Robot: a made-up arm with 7 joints.
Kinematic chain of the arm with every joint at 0, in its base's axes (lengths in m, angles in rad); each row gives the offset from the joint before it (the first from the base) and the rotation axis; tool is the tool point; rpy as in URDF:
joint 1: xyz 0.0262 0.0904 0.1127 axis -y
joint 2: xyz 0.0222 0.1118 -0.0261 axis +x
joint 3: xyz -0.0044 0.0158 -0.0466 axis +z
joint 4: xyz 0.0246 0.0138 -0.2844 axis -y
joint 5: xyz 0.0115 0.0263 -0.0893 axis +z
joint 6: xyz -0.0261 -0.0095 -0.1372 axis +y
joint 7: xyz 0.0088 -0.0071 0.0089 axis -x
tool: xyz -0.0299 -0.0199 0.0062 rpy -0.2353 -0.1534 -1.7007
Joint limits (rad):
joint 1: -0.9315..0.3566
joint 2: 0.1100..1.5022
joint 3: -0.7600..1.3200
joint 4: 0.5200..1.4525
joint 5: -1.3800..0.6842
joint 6: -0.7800..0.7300
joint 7: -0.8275..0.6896
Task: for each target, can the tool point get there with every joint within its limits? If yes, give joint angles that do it. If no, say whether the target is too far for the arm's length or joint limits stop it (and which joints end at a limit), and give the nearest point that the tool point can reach.
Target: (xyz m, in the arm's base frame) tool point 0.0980 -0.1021 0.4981
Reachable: no: joint limits stop it (at a limit: joint 1, joint 2, joint 4, joint 5, joint 6) | nearest point 0.0899 0.5589 0.3055 | short by 0.689 m
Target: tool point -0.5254 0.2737 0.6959
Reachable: no: too far | nearest point -0.0625 0.6045 0.3152 | short by 0.685 m
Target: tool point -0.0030 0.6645 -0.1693
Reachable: yes | joints -0.6050 1.1484 -0.6014 0.6528 -0.7695 0.3538 0.3509
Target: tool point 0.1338 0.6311 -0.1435
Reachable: yes | joints -0.3055 0.8805 0.3952 1.1631 -0.7622 0.3095 0.2221
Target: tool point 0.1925 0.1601 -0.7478
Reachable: no: too far | nearest point 0.1397 0.2135 -0.4745 | short by 0.283 m
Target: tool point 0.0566 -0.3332 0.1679
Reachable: no: joint limits stop it (at a limit: joint 1, joint 2, joint 3, joint 4, joint 5, joint 6) | nearest point 0.3509 0.0664 -0.1948 | short by 0.615 m
